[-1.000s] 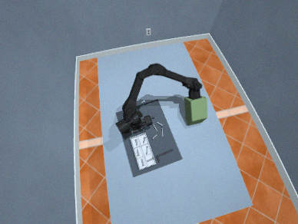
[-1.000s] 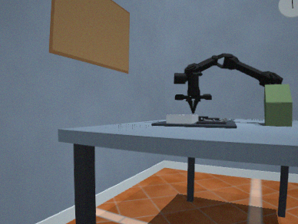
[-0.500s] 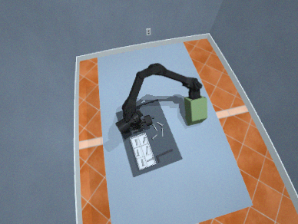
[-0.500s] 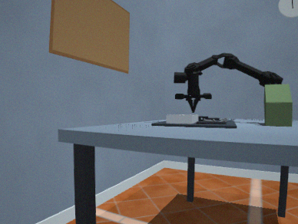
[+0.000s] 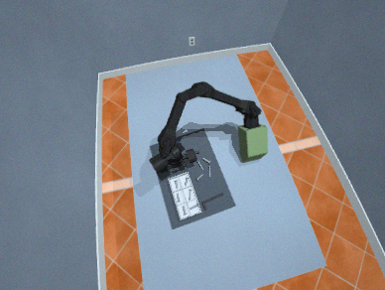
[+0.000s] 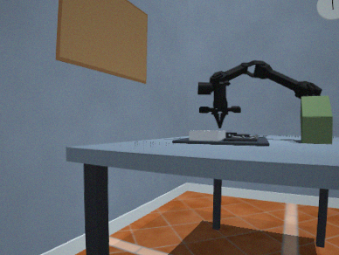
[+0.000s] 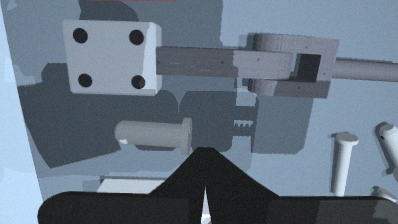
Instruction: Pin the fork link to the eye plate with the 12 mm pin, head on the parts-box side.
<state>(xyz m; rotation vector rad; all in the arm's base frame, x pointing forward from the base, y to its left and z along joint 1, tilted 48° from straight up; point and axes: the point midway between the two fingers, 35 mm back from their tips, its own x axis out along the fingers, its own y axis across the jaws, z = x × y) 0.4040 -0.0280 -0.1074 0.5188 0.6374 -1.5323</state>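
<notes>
Right now the thin headed pin is 110 mm behind my hand, 70 mm below it and 20 mm to the left of it. From my hand the other things lie so: thick headed pin (70 mm below, 30 mm ahead, 10 mm to the left); dark mat (80 mm below, 50 mm to the left, 40 mm behind); eye plate (70 mm below, 50 mm to the right, 20 mm behind).
</notes>
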